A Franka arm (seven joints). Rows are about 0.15 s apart.
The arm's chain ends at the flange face. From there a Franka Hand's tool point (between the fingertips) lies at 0.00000 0.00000 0.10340 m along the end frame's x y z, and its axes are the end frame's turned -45 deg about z.
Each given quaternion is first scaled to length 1.
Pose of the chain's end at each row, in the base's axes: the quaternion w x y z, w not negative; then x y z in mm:
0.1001, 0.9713, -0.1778, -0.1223, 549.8, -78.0, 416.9
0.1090, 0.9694, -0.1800, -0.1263, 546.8, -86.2, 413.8
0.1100, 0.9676, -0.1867, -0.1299, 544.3, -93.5, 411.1
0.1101, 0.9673, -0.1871, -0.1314, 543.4, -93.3, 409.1
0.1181, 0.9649, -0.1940, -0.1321, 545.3, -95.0, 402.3
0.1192, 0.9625, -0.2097, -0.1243, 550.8, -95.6, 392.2
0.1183, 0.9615, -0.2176, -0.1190, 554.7, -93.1, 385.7
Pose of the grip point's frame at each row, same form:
0.0457, 0.9654, 0.2074, -0.1513, 521.6, -93.6, 318.7
0.0524, 0.9645, 0.2047, -0.1584, 517.4, -103.4, 316.2
0.0519, 0.9654, 0.1978, -0.1621, 514.1, -110.5, 313.7
0.0514, 0.9652, 0.1973, -0.1635, 512.9, -110.2, 311.8
0.0586, 0.9657, 0.1900, -0.1672, 514.2, -113.3, 305.4
0.0626, 0.9695, 0.1746, -0.1605, 520.9, -113.9, 294.9
0.0638, 0.9716, 0.1669, -0.1552, 525.7, -111.3, 288.1

